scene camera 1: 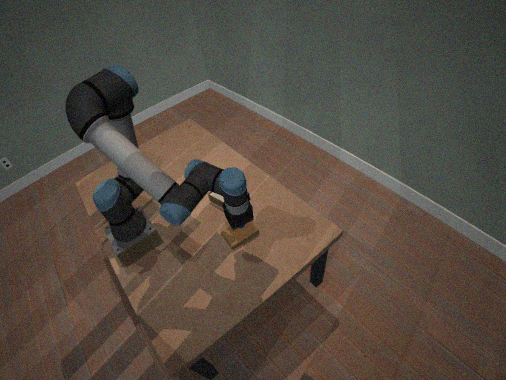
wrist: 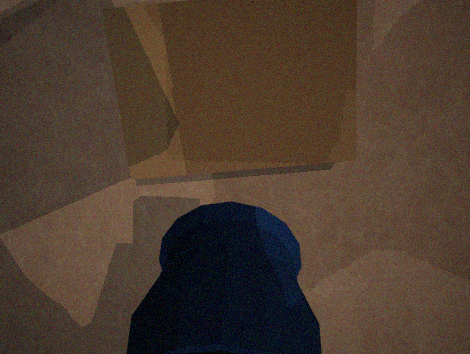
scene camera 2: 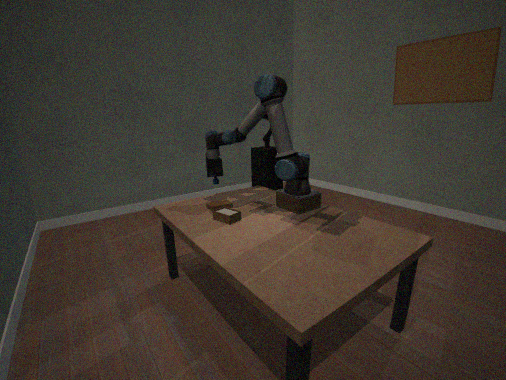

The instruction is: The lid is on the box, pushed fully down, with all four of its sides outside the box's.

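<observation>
There is my suction cup [wrist: 229, 270], which I can see from the wrist. And I see a brown lid [wrist: 197, 94] too.
</observation>
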